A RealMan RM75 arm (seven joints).
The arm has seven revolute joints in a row. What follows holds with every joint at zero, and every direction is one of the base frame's.
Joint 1 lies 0.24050 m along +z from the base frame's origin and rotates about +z.
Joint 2 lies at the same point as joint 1 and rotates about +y.
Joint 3 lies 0.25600 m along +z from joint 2 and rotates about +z.
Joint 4 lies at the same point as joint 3 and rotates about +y.
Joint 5 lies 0.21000 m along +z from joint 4 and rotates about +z.
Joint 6 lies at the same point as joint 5 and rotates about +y.
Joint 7 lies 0.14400 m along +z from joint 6 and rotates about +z.
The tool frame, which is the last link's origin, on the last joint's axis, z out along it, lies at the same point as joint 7; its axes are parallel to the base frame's.
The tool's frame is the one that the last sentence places.
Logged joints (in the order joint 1, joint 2, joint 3, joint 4, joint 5, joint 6, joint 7), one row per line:
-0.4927 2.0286 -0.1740 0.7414 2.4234 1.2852 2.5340
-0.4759 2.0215 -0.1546 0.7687 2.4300 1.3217 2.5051
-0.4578 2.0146 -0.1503 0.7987 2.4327 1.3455 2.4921
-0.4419 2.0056 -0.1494 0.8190 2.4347 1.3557 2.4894
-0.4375 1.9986 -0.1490 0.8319 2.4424 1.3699 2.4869
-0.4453 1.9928 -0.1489 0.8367 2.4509 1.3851 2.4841
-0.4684 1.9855 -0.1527 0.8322 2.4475 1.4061 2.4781
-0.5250 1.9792 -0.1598 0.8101 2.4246 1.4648 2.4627
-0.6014 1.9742 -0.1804 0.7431 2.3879 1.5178 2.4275
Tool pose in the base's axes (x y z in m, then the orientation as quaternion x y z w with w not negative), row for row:
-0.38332 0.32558 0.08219 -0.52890 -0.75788 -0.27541 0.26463
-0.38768 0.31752 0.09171 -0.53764 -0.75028 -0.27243 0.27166
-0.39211 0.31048 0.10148 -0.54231 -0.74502 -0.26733 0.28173
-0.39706 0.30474 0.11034 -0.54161 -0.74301 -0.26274 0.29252
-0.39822 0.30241 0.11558 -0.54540 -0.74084 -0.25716 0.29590
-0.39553 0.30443 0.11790 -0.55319 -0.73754 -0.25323 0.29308
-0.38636 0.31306 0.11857 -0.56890 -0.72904 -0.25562 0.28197
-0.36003 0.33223 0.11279 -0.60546 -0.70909 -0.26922 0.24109
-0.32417 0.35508 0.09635 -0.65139 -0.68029 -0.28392 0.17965
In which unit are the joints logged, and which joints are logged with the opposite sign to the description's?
The joints are logged in radians. Opposite sign: joint 2, joint 3, joint 7.
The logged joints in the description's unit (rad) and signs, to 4 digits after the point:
-0.4927 -2.0286 0.1740 0.7414 2.4234 1.2852 -2.5340
-0.4759 -2.0215 0.1546 0.7687 2.4300 1.3217 -2.5051
-0.4578 -2.0146 0.1503 0.7987 2.4327 1.3455 -2.4921
-0.4419 -2.0056 0.1494 0.8190 2.4347 1.3557 -2.4894
-0.4375 -1.9986 0.1490 0.8319 2.4424 1.3699 -2.4869
-0.4453 -1.9928 0.1489 0.8367 2.4509 1.3851 -2.4841
-0.4684 -1.9855 0.1527 0.8322 2.4475 1.4061 -2.4781
-0.5250 -1.9792 0.1598 0.8101 2.4246 1.4648 -2.4627
-0.6014 -1.9742 0.1804 0.7431 2.3879 1.5178 -2.4275

